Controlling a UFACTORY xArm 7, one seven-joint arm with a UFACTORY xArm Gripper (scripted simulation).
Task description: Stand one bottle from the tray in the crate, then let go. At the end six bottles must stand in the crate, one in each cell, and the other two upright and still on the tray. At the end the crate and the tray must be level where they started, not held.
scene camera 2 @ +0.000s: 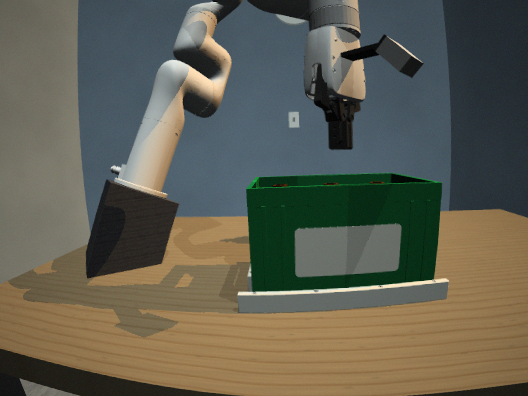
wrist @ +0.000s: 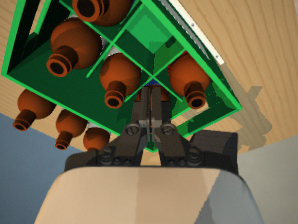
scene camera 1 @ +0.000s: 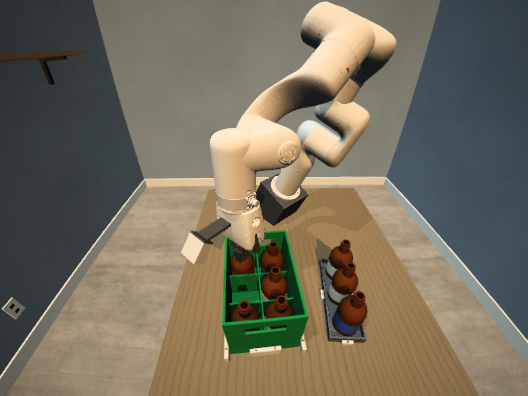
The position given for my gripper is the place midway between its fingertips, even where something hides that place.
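I find my gripper (scene camera 2: 340,149), and I can see the gripper again (scene camera 1: 242,258) as well as in the wrist view, where the gripper (wrist: 151,98) appears too. A green crate (scene camera 1: 236,288) is part of the scene, and the wrist view also shows me the crate (wrist: 150,41).
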